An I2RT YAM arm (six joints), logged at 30 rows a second.
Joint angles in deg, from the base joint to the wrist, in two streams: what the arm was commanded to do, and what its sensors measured. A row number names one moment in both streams.
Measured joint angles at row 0: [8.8 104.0 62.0 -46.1 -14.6 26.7]
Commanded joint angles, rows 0 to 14: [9.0 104.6 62.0 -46.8 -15.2 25.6]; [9.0 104.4 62.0 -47.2 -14.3 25.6]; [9.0 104.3 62.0 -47.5 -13.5 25.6]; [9.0 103.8 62.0 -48.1 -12.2 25.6]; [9.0 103.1 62.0 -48.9 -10.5 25.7]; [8.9 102.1 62.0 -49.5 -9.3 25.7]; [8.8 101.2 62.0 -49.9 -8.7 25.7]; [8.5 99.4 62.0 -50.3 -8.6 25.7]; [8.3 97.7 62.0 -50.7 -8.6 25.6]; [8.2 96.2 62.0 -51.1 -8.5 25.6]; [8.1 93.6 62.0 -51.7 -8.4 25.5]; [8.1 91.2 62.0 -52.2 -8.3 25.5]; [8.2 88.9 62.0 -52.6 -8.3 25.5]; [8.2 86.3 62.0 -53.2 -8.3 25.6]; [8.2 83.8 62.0 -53.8 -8.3 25.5]
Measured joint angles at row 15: [8.4 92.1 62.0 -52.6 -10.0 26.4]
